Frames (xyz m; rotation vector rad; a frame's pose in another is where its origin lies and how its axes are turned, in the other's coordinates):
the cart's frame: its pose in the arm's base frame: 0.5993 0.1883 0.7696 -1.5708 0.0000 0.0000
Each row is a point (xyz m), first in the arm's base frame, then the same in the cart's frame.
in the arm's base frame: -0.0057 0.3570 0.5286
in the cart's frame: -0.6050 0.2410 0.1687
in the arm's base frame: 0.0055 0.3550 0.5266
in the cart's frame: -0.5938 0.2430 0.1667
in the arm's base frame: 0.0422 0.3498 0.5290
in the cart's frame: -0.5571 0.2406 0.1615
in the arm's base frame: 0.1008 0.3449 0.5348
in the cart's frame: -0.4985 0.2348 0.1566
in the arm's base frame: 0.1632 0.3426 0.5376
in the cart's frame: -0.4361 0.2320 0.1543
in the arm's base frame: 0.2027 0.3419 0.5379
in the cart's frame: -0.3966 0.2317 0.1536
